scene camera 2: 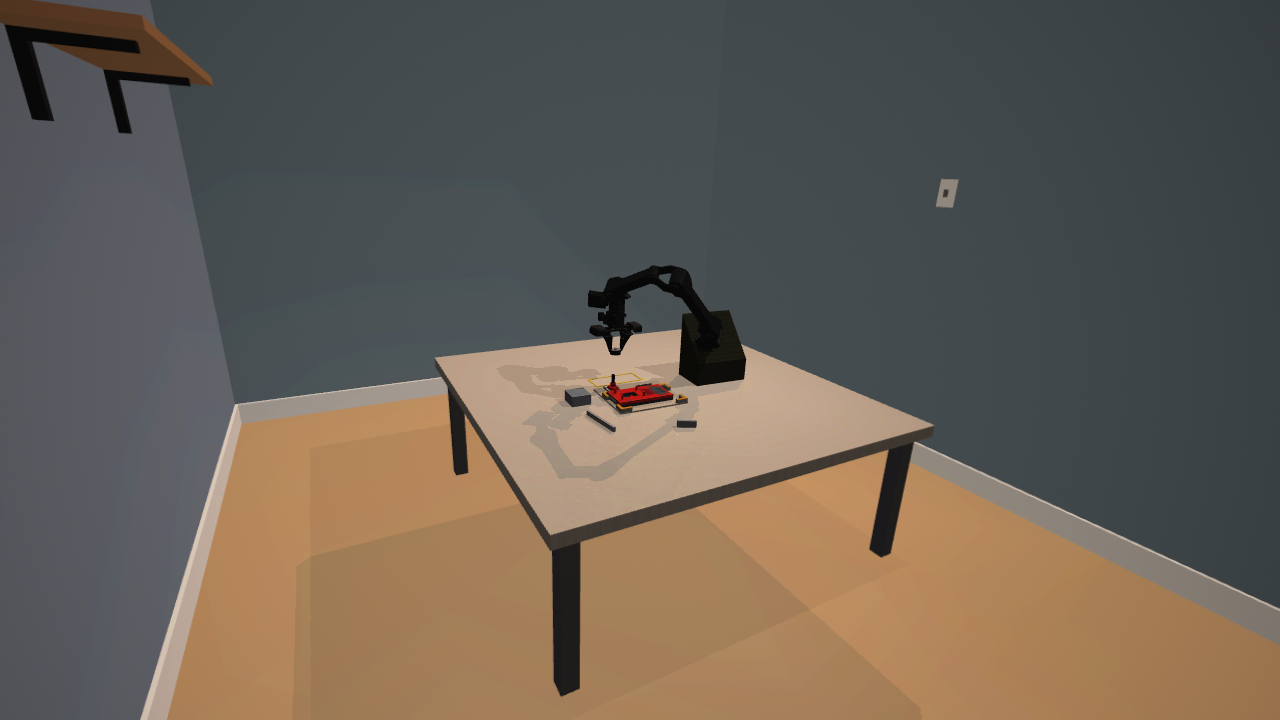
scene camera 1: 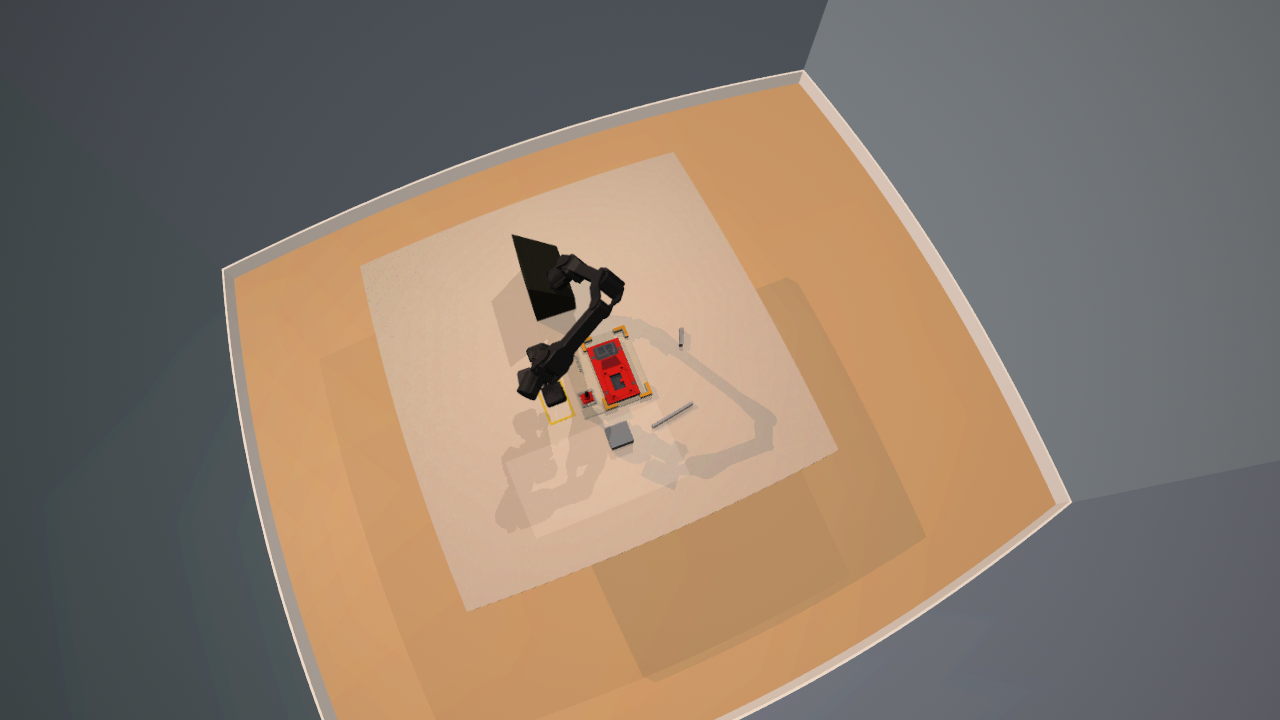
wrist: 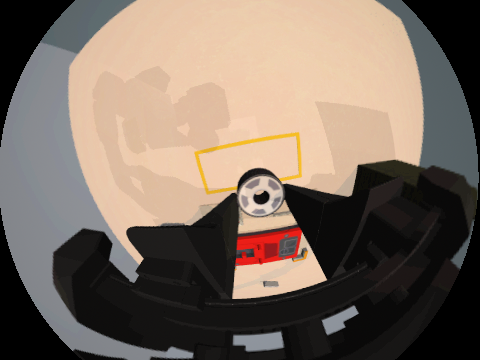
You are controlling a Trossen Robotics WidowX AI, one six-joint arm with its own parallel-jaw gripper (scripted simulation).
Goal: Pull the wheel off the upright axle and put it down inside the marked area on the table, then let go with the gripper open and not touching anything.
In view: my gripper (scene camera 2: 615, 351) and a red board (scene camera 1: 614, 374).
The red board is seen too in scene camera 2 (scene camera 2: 642, 395). My gripper is seen too in scene camera 1 (scene camera 1: 549, 383) and in the wrist view (wrist: 259, 193).
